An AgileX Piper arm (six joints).
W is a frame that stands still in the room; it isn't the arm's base.
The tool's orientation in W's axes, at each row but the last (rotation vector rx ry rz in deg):
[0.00 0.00 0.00]
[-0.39 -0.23 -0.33]
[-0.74 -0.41 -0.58]
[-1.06 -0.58 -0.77]
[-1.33 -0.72 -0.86]
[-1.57 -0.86 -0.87]
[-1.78 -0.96 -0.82]
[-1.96 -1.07 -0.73]
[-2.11 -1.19 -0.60]
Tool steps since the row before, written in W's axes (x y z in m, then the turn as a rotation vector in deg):
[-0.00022 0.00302 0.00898 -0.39 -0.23 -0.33]
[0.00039 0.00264 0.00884 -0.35 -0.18 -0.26]
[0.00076 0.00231 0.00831 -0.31 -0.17 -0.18]
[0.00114 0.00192 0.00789 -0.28 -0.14 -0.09]
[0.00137 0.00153 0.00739 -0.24 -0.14 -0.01]
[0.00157 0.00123 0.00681 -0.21 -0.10 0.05]
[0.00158 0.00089 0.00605 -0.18 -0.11 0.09]
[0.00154 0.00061 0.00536 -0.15 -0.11 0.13]
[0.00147 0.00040 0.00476 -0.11 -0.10 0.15]
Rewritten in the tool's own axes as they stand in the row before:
[-0.00022 0.00302 0.00898 -0.39 -0.23 -0.33]
[0.00041 0.00258 0.00886 -0.35 -0.18 -0.26]
[0.00080 0.00221 0.00833 -0.31 -0.17 -0.18]
[0.00120 0.00179 0.00791 -0.28 -0.14 -0.09]
[0.00144 0.00138 0.00741 -0.24 -0.14 -0.01]
[0.00165 0.00107 0.00682 -0.21 -0.10 0.05]
[0.00167 0.00073 0.00605 -0.18 -0.12 0.09]
[0.00163 0.00045 0.00535 -0.15 -0.12 0.13]
[0.00157 0.00024 0.00474 -0.11 -0.11 0.15]

